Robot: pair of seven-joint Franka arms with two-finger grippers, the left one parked.
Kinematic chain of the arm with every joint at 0, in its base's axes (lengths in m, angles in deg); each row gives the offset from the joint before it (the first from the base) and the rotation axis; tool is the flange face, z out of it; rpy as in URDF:
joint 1: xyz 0 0 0.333 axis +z
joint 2: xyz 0 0 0 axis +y
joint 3: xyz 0 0 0.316 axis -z
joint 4: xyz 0.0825 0 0 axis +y
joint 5: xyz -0.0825 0 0.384 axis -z
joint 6: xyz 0 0 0 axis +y
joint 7: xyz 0.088 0 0 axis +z
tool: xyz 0 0 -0.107 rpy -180 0 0
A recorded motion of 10 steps. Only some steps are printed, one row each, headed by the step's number.
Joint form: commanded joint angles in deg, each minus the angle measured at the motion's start. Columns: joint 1, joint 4, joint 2, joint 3, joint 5, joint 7, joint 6.
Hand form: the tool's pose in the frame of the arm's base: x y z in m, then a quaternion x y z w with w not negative. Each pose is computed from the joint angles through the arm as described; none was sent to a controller.
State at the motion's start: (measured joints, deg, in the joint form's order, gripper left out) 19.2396 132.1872 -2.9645 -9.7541 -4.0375 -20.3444 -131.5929
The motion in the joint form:
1: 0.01 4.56 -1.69 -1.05 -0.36 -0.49 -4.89
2: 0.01 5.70 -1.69 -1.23 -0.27 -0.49 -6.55
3: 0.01 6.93 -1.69 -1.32 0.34 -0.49 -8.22
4: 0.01 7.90 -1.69 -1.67 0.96 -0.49 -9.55
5: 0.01 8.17 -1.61 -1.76 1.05 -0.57 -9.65
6: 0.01 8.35 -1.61 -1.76 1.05 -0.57 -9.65
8: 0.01 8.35 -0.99 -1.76 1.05 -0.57 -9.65
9: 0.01 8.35 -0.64 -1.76 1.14 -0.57 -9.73
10: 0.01 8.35 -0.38 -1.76 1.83 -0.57 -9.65
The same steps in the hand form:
1: 0.4262 0.2475 0.3578 -0.99765 -0.05353 -0.02558 0.03414
2: 0.4229 0.2470 0.3519 -0.99742 -0.05501 -0.03017 0.03492
3: 0.4195 0.2454 0.3455 -0.99709 -0.05906 -0.03547 0.03264
4: 0.4156 0.2462 0.3405 -0.99658 -0.06572 -0.04001 0.03019
5: 0.4141 0.2461 0.3380 -0.99665 -0.06632 -0.03823 0.02883
6: 0.4133 0.2456 0.3367 -0.99672 -0.06629 -0.03683 0.02812
8: 0.4133 0.2456 0.3316 -0.99695 -0.06621 -0.03162 0.02668
9: 0.4134 0.2457 0.3288 -0.99700 -0.06675 -0.02953 0.02570
10: 0.4132 0.2456 0.3265 -0.99683 -0.07128 -0.02841 0.02126

